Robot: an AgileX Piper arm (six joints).
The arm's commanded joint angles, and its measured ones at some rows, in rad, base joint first. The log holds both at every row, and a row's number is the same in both.
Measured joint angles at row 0:
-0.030 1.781 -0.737 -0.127 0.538 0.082
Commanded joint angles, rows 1 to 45:
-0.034 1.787 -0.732 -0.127 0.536 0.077
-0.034 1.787 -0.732 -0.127 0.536 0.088
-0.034 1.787 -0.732 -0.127 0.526 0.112
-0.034 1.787 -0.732 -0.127 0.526 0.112
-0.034 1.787 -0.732 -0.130 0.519 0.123
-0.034 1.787 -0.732 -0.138 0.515 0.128
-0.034 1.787 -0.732 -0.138 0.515 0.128
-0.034 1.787 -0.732 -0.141 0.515 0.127
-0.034 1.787 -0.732 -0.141 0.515 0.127
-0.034 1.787 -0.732 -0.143 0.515 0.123
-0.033 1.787 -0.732 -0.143 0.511 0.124
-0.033 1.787 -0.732 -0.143 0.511 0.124
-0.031 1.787 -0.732 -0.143 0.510 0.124
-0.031 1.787 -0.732 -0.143 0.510 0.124
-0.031 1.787 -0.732 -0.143 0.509 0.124
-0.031 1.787 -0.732 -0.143 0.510 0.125
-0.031 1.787 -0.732 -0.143 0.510 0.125
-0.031 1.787 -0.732 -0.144 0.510 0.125
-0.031 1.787 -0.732 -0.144 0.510 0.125
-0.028 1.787 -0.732 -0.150 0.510 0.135
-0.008 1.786 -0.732 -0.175 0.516 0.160
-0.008 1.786 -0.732 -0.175 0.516 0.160
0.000 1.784 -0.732 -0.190 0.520 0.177
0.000 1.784 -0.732 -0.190 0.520 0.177
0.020 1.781 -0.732 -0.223 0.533 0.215
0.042 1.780 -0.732 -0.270 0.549 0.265
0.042 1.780 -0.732 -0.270 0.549 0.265
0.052 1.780 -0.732 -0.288 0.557 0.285
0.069 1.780 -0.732 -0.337 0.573 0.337
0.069 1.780 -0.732 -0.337 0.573 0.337
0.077 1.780 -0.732 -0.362 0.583 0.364
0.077 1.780 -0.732 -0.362 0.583 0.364
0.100 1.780 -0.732 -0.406 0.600 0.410
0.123 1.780 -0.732 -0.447 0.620 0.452
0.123 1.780 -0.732 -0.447 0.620 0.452
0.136 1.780 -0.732 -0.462 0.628 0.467
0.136 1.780 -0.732 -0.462 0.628 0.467
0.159 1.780 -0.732 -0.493 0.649 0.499
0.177 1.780 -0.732 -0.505 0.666 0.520
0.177 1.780 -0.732 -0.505 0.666 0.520
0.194 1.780 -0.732 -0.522 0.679 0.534
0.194 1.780 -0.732 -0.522 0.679 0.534
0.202 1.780 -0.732 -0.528 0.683 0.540
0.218 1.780 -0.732 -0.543 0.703 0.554
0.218 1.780 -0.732 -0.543 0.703 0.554
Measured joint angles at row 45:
0.198 1.777 -0.736 -0.493 0.664 0.529
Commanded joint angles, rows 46 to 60:
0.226 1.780 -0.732 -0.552 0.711 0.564
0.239 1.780 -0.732 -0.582 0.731 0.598
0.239 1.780 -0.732 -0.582 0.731 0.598
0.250 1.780 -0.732 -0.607 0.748 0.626
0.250 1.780 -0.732 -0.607 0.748 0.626
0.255 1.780 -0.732 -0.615 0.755 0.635
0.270 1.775 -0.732 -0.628 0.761 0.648
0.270 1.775 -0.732 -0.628 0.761 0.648
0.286 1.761 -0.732 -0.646 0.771 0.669
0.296 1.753 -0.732 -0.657 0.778 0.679
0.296 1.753 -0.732 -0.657 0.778 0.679
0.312 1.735 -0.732 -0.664 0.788 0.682
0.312 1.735 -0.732 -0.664 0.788 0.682
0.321 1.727 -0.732 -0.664 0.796 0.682
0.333 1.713 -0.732 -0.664 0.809 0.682
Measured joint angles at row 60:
0.317 1.741 -0.734 -0.614 0.747 0.663
